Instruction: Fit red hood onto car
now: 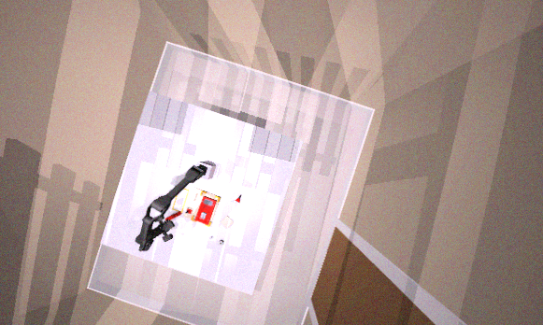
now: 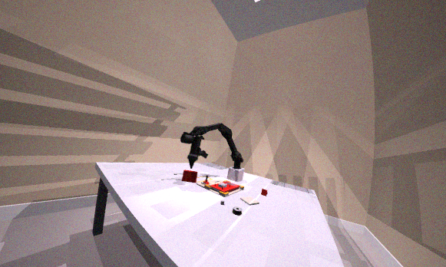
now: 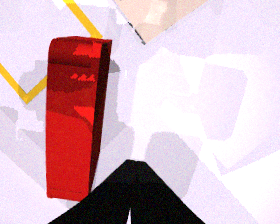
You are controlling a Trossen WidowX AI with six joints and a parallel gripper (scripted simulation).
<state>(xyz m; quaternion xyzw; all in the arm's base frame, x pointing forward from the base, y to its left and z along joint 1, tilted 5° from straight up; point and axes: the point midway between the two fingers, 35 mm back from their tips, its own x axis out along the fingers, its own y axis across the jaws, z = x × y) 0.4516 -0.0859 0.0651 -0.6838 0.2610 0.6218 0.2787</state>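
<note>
Right now my gripper tip is 60 mm above the red hood, 20 mm to the left of it and 20 mm past it. Round my gripper tip: jig: 160 mm to the left, 150 mm behind, 80 mm below; grey bit: 300 mm to the left, 90 mm below, 40 mm ahead; engine block: 190 mm to the left, 110 mm behind, 70 mm below.
</note>
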